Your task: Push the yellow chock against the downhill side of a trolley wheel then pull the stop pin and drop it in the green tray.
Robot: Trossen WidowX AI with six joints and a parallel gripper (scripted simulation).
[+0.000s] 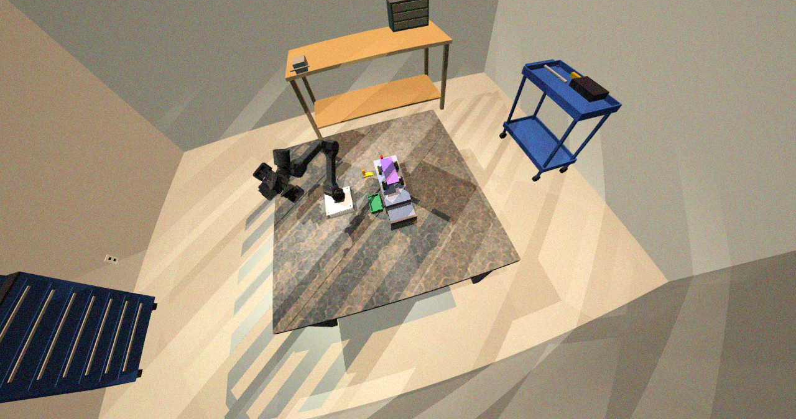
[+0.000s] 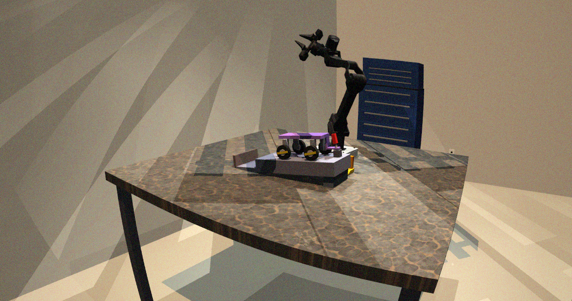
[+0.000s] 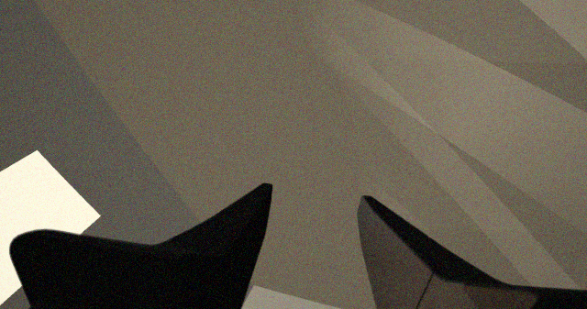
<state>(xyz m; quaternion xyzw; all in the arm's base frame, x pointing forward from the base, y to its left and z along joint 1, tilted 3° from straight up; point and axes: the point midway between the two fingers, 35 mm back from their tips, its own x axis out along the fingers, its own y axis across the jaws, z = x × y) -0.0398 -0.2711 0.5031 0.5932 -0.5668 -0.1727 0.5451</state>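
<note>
Right now the yellow chock is 23 cm ahead of my gripper tip, 46 cm to the left of it and 54 cm below it. Round my gripper tip: brown block 42 cm ahead, 8 cm to the left, 53 cm below; then green tray 27 cm ahead, 23 cm to the left, 57 cm below; then trolley 38 cm ahead, 35 cm to the left, 45 cm below.
</note>
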